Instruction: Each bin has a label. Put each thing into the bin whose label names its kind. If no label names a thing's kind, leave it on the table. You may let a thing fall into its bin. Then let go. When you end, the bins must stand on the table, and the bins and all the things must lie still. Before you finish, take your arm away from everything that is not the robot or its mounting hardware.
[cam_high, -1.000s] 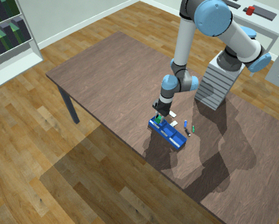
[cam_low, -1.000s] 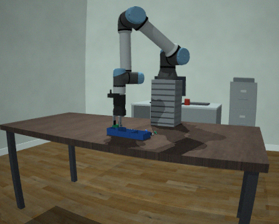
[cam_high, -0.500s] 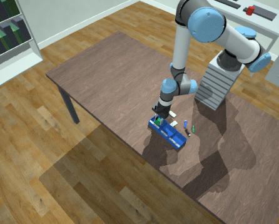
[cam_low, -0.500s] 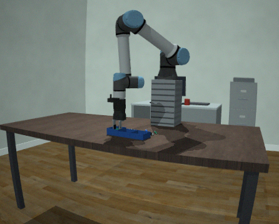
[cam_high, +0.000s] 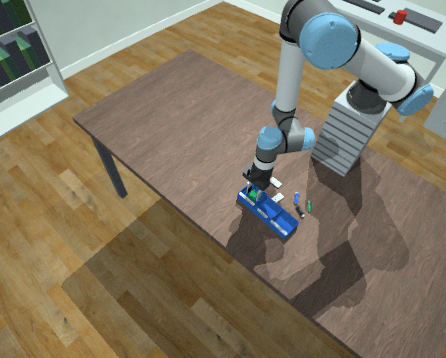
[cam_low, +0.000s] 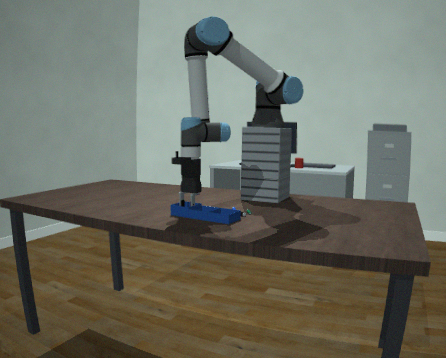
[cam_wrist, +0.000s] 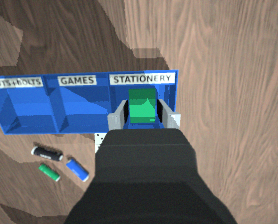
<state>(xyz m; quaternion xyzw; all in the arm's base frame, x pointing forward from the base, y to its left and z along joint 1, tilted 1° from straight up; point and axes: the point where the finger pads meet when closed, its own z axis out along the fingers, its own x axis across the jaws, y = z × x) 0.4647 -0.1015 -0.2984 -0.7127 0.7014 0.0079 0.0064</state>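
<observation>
Right now my hand is 2 cm above the green block. From my hand the other things lie so: blue cylinder: 13 cm to the left, 13 cm behind, 3 cm below; then blue three-part bin: 8 cm to the left, 2 cm below, 1 cm ahead; then black cylinder: 18 cm to the left, 9 cm behind, 3 cm below.
</observation>
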